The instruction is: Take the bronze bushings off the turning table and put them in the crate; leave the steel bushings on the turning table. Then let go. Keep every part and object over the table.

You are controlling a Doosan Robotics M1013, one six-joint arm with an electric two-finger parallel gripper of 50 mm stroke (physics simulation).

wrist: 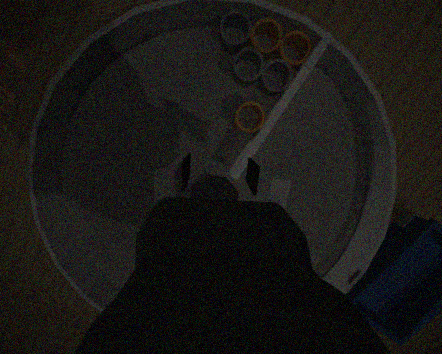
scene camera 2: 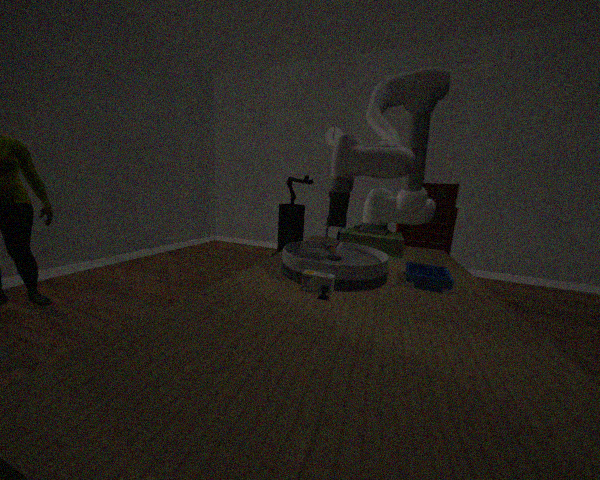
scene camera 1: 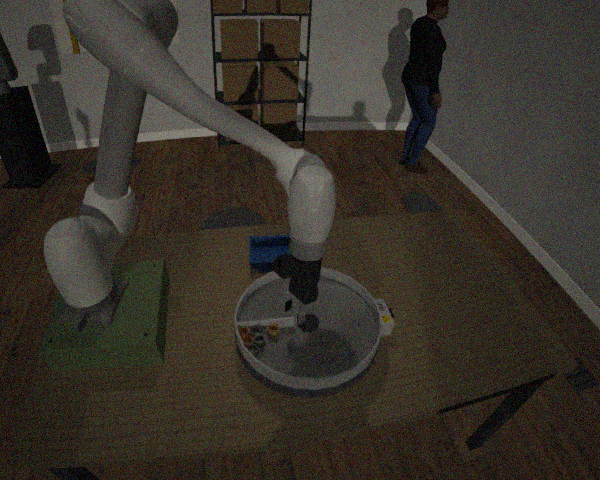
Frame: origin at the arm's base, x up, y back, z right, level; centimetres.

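Where they show: gripper, fingertip midpoint: (wrist: pixel 218 167) (scene camera 2: pixel 332 239) (scene camera 1: pixel 294 315); arm's base at its link origin: (scene camera 2: pixel 373 232) (scene camera 1: pixel 94 301).
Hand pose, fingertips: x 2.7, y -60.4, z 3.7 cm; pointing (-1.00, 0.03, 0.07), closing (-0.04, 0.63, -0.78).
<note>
Things, the pixels of their centre, and the offset from my fingertips. "pt": a spot on its surface instead.
- blue crate at the middle of its body: (wrist: pixel 403 278) (scene camera 1: pixel 275 253) (scene camera 2: pixel 426 276) dx -10.0, dy +6.4, dz -37.3 cm
- white divider bar at a spot on its surface: (wrist: pixel 280 107) (scene camera 1: pixel 263 321) pt dx -3.6, dy +8.3, dz -0.7 cm
- dark hub at the middle of its body: (wrist: pixel 214 199) (scene camera 1: pixel 308 322) dx -6.8, dy -4.3, dz -3.2 cm
- small white box at a spot on its surface: (scene camera 1: pixel 385 320) pt dx -6.7, dy -27.5, dz -4.0 cm
In the wrist view, two bronze bushings, one (wrist: pixel 266 19) beside the other (wrist: pixel 309 47), stand with three steel bushings (wrist: pixel 235 43) (wrist: pixel 248 81) (wrist: pixel 275 92) near the rim of the turning table (wrist: pixel 382 200) (scene camera 1: pixel 310 384) (scene camera 2: pixel 335 270). A third bronze bushing (wrist: pixel 236 118) (scene camera 1: pixel 272 330) stands apart, nearer the centre beside the divider bar. My gripper (wrist: pixel 218 167) (scene camera 1: pixel 295 307) is open and empty above the turning table, near its hub, with the lone bronze bushing ahead of the fingers. The blue crate (scene camera 1: pixel 270 250) (scene camera 2: pixel 429 276) (wrist: pixel 407 285) is beside the turning table; its inside is too dark to read.
A white divider bar (scene camera 1: pixel 265 321) (wrist: pixel 280 107) runs from the rim towards the dark hub (scene camera 1: pixel 308 323) (wrist: pixel 214 187). A small white box (scene camera 1: pixel 385 320) sits on the outer rim. The green base (scene camera 1: pixel 135 310) (scene camera 2: pixel 372 237) is under the arm. A person (scene camera 1: pixel 424 75) stands beyond the table.
</note>
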